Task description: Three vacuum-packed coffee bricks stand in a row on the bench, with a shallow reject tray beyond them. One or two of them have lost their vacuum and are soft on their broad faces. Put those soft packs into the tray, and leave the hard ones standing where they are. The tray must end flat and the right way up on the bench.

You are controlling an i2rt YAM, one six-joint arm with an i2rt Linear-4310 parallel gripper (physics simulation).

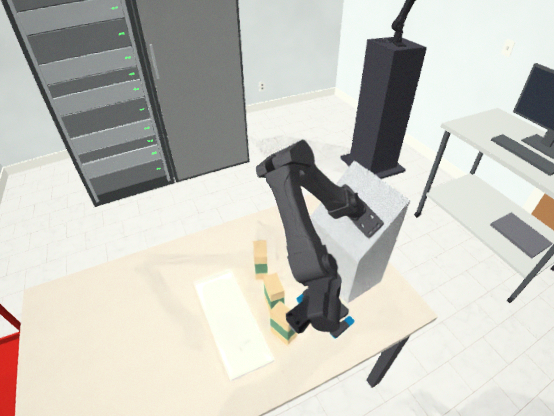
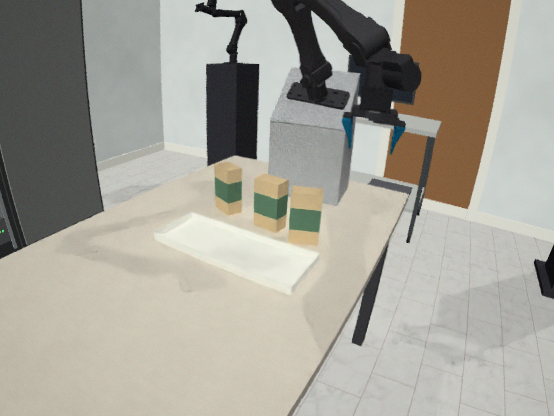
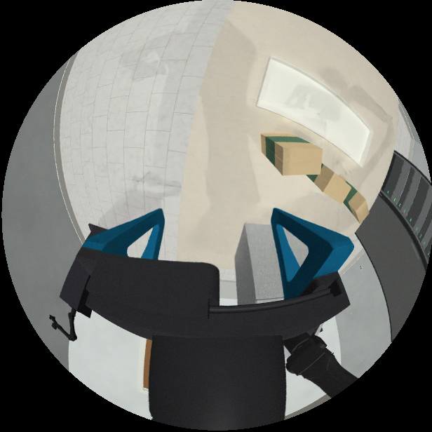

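Seen in the pictures: gripper, fingertip midpoint: (image 2: 370, 150); arm's base, origin of the base link: (image 1: 357, 210) (image 2: 318, 96).
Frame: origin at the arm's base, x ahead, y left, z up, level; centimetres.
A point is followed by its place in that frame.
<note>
Three tan coffee bricks with green bands stand upright in a row. The end pack nearest the gripper (image 1: 283, 325) (image 2: 305, 216) (image 3: 301, 159), the middle pack (image 1: 273, 289) @[x 31.6, y 4.0, z -19.4 cm] (image 2: 271, 203) @[x 33.2, y 3.7, z -25.1 cm] (image 3: 333, 184) and the far end pack (image 1: 260, 254) @[x 29.9, y -11.4, z -19.4 cm] (image 2: 228, 189) @[x 32.2, y -11.2, z -25.0 cm] (image 3: 358, 206) are apart from each other. Their softness cannot be told by sight. The shallow white tray (image 1: 227, 315) @[x 47.4, y -1.1, z -33.1 cm] (image 2: 235, 252) @[x 47.5, y 2.6, z -33.1 cm] (image 3: 305, 102) lies flat, right way up and empty, beside the row. My gripper (image 1: 325, 310) (image 2: 371, 150) @[x 27.1, y 26.2, z -7.8 cm] (image 3: 217, 213) is open and empty, pointing down, high above the bench on the near end pack's side.
The grey arm pedestal (image 1: 345, 250) @[x 7.7, y 7.1, z -8.5 cm] (image 2: 310, 155) @[x 8.1, y 2.5, z -18.0 cm] (image 3: 255, 265) stands on the opposite side of the row from the tray. The bench (image 1: 110, 340) @[x 88.3, y -7.9, z -33.4 cm] (image 2: 125, 310) @[x 77.4, y -2.6, z -33.4 cm] (image 3: 225, 125) has an edge close to the near end pack's side, with tiled floor beyond. A server rack stands past the bench.
</note>
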